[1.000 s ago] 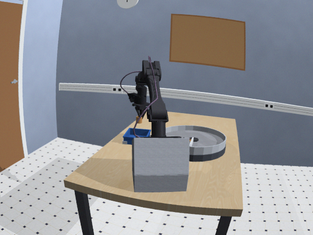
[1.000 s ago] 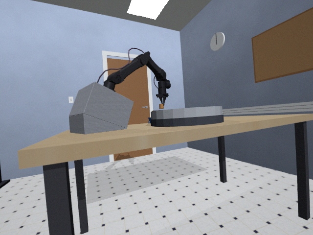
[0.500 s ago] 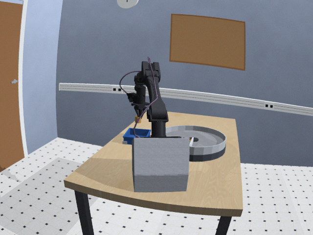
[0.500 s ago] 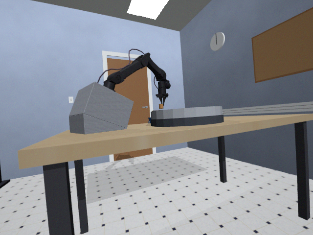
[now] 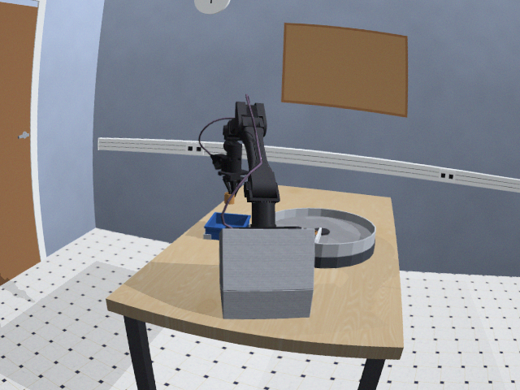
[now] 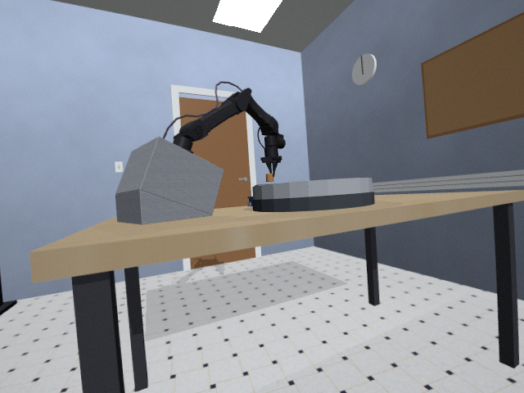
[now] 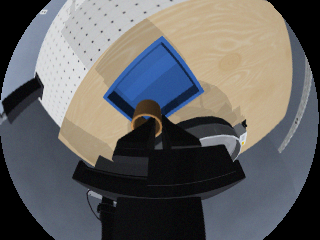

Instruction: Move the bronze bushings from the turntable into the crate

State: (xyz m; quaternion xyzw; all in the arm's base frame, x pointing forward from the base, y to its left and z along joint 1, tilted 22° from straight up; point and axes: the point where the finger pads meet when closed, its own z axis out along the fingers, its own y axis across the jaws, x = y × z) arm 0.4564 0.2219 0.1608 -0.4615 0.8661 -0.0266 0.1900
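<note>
My gripper is now 10 mm past the blue crate, 10 mm to the right of it and 120 mm above it. From my hand the other things lie so: grey turntable: 20 mm behind, 350 mm to the right, 100 mm below.
</note>
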